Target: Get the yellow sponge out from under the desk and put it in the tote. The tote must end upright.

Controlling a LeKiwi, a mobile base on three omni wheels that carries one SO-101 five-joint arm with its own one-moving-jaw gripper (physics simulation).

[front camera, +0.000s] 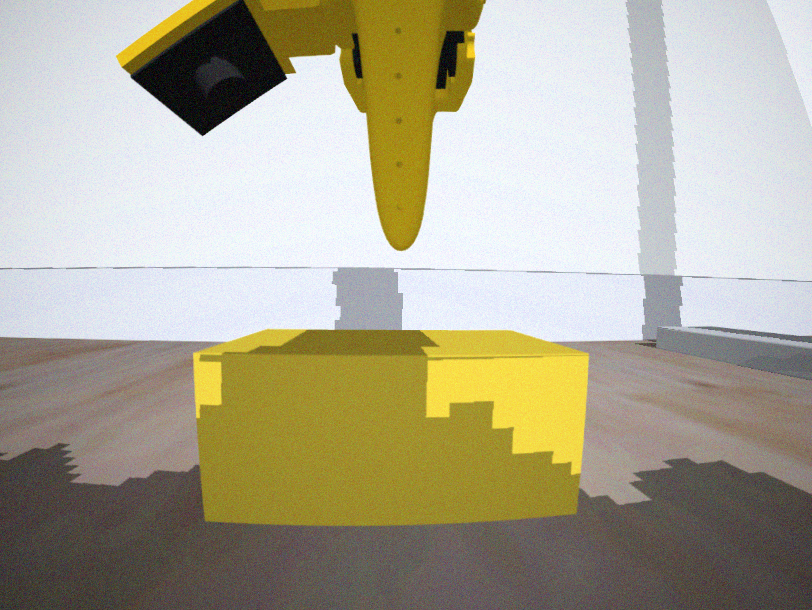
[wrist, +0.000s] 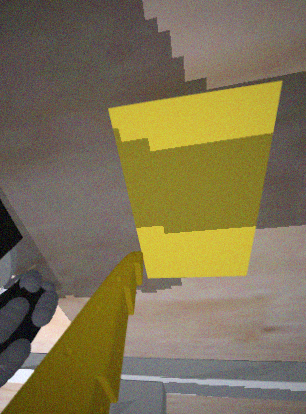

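The yellow sponge lies flat on the wooden floor, close in front of the base in the front camera view and right of centre in the wrist view. Shadow falls across part of it. My gripper is open and empty. One notched jaw shows in the wrist view, and the other has swung out of the picture. In the front camera view the jaw points down, with its tip above the sponge. In the wrist view the tip is drawn beside the sponge's lower left corner. The tote does not show in either view.
A grey floor rail of the desk lies at the right in the front camera view; a grey rail also crosses the bottom of the wrist view. A pale wall stands behind the sponge. One of my wheels shows at the wrist view's left edge.
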